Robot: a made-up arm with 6 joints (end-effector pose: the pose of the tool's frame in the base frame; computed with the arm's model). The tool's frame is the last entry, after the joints. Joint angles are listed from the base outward.
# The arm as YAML. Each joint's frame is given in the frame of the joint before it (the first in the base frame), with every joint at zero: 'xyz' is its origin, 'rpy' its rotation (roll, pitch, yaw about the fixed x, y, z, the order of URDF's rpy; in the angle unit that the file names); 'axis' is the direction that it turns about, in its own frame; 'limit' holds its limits. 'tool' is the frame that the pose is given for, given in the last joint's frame.
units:
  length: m
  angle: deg
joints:
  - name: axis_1
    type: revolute
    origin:
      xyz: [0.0, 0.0, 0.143]
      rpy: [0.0, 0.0, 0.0]
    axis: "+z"
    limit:
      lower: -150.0
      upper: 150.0
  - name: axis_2
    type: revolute
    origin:
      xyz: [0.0, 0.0, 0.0]
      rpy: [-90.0, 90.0, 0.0]
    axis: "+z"
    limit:
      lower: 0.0
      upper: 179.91
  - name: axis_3
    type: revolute
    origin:
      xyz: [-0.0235, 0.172, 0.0]
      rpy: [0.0, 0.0, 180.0]
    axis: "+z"
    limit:
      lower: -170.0
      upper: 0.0
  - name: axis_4
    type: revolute
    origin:
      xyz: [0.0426, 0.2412, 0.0]
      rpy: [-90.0, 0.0, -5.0]
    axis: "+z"
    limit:
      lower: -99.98
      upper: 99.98
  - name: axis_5
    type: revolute
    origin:
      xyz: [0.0, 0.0, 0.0]
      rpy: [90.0, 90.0, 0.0]
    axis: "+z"
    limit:
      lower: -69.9
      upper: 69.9
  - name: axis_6
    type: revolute
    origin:
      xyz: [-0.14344, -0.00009, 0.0]
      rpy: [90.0, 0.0, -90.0]
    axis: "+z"
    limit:
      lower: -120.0
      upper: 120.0
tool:
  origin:
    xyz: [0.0, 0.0, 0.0]
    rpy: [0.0, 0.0, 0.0]
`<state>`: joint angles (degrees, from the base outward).
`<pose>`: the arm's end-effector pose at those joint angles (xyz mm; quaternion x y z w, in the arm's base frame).
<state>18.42 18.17 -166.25 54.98 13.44 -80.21</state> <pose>-482.1 -131.7 390.6 0.0960 -0.4595 -0.1024 0.8770</pose>
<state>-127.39 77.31 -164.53 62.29 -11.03 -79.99</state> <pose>19.5 65.5 699.2 -0.0033 -0.1064 -0.9480 0.2998</pose>
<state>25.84 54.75 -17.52 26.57 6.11 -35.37</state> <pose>223.0 115.6 97.3 -0.2781 0.8533 0.0859 0.4327</pose>
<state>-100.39 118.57 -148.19 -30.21 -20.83 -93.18</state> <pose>-42.8 -375.3 551.5 0.1425 -0.2962 0.8912 0.3125</pose>
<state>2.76 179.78 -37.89 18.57 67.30 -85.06</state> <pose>-119.4 36.4 -8.4 0.2574 -0.4964 -0.5668 0.6051</pose>
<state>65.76 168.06 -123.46 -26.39 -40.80 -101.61</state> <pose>172.2 483.9 12.0 -0.7021 -0.1512 -0.2323 0.6560</pose>
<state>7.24 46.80 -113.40 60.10 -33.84 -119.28</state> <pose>-35.0 -74.2 648.4 0.2030 0.1446 -0.4600 0.8522</pose>
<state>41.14 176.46 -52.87 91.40 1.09 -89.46</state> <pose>3.1 6.5 -220.3 0.3229 -0.9137 0.0820 0.2328</pose>
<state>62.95 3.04 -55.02 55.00 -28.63 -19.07</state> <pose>41.0 -43.3 518.9 0.1563 0.1809 0.6990 0.6740</pose>
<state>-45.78 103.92 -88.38 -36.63 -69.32 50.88</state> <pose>320.7 -214.8 377.3 -0.0173 0.4037 0.0129 0.9147</pose>
